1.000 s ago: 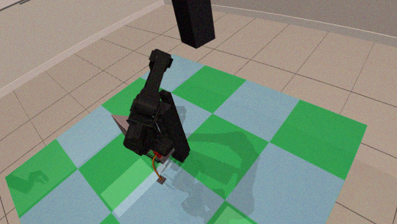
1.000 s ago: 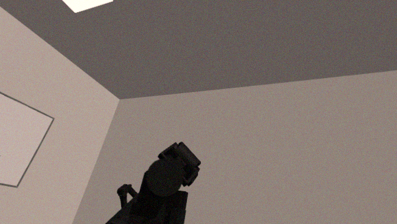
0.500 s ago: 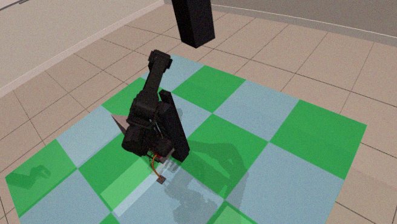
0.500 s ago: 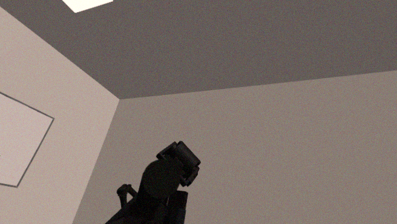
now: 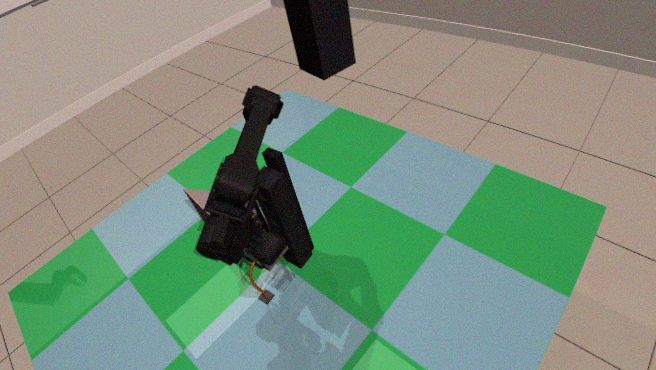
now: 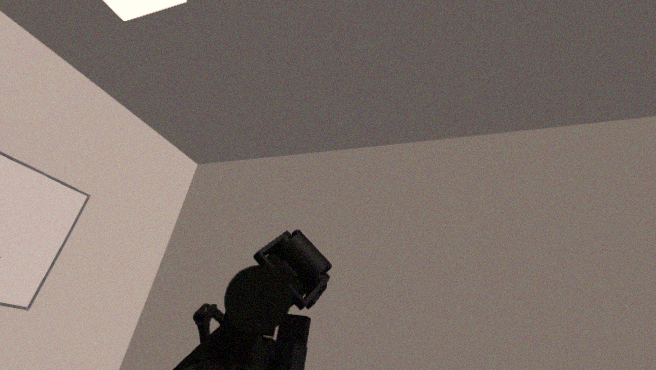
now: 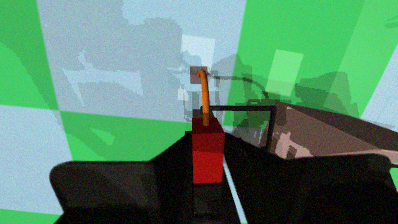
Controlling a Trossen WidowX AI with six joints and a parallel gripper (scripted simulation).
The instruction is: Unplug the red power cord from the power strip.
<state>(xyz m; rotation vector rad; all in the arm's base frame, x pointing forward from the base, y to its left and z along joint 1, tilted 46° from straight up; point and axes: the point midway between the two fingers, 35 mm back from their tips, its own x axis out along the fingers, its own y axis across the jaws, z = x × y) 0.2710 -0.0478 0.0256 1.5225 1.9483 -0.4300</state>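
My gripper tip is 3 cm to the right of the red plug and 1 cm past it.
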